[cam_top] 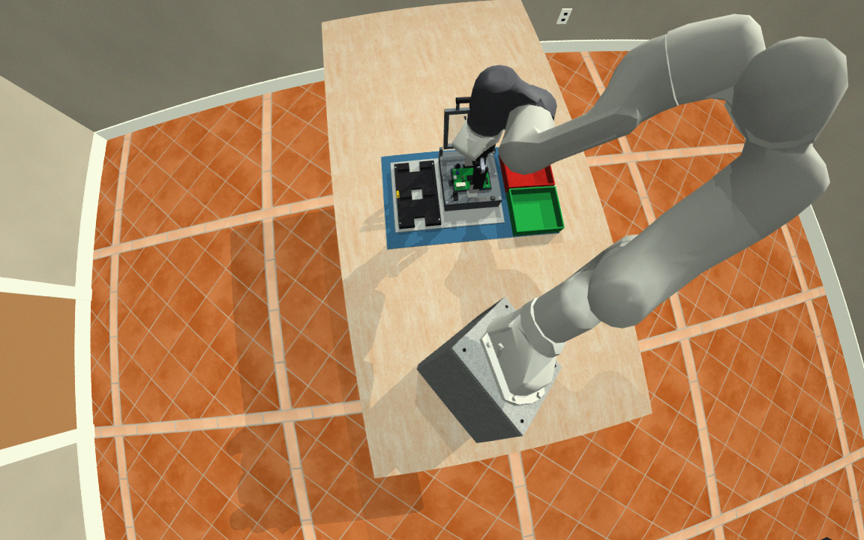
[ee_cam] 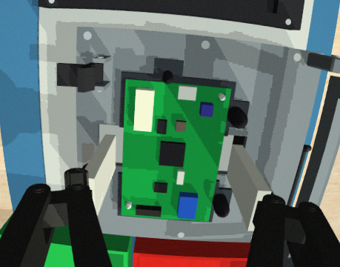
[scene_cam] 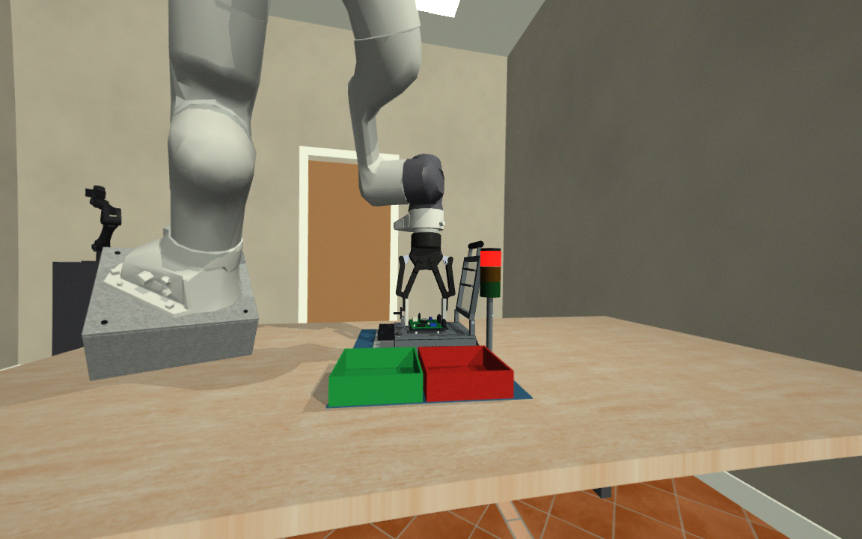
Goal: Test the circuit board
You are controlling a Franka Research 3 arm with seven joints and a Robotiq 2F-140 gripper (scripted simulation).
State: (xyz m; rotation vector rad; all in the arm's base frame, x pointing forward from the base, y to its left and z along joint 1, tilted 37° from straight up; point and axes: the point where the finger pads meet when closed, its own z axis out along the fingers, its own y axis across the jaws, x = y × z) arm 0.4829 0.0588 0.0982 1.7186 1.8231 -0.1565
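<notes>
Now: hand 2 cm above the green circuit board. From my hand the other things lie so: latch hook 6 cm behind, 6 cm to the left, 1 cm below; then tester plate 1 cm to the left, 2 cm below; then tester lid 11 cm ahead, 1 cm to the right, 9 cm above.
</notes>
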